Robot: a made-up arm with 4 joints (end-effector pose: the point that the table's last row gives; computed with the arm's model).
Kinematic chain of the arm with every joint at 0, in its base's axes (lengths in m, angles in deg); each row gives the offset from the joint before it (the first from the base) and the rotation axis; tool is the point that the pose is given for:
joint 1: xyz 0 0 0.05 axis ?
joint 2: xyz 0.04 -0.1 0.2 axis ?
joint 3: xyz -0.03 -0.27 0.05 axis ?
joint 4: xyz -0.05 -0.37 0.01 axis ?
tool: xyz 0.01 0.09 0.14
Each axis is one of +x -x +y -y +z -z.
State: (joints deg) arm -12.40 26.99 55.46 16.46
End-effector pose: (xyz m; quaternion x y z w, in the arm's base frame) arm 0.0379 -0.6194 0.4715 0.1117 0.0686 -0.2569 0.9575
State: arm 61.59 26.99 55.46 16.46
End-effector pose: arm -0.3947 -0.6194 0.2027 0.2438 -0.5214 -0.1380 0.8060
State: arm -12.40 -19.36 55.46 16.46
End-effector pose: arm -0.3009 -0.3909 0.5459 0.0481 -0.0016 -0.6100 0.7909
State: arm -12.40 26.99 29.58 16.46
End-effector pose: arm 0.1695 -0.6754 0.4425 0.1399 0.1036 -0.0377 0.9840
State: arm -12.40 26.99 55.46 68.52
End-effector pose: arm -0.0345 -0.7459 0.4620 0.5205 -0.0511 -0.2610 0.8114
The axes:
joint 1: -y
joint 2: +z
joint 3: -z
joint 4: +x

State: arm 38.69 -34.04 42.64 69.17
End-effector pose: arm -0.7157 -0.3760 -0.0185 0.5893 -0.5461 -0.3344 0.4926
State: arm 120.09 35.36 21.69 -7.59
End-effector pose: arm -0.4325 -0.6019 0.0247 -0.1357 -0.8623 0.0024 0.4879
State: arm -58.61 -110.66 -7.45 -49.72
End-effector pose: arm 0.0362 0.1091 0.5319 -0.5758 0.5631 -0.4923 0.3301
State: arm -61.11 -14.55 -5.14 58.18
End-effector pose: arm 0.2778 -0.7828 0.3958 0.3808 0.4084 -0.3081 0.7703
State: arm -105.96 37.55 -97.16 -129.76
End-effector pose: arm -0.0226 -0.1357 -0.3973 0.1029 -0.3726 0.5142 0.7656
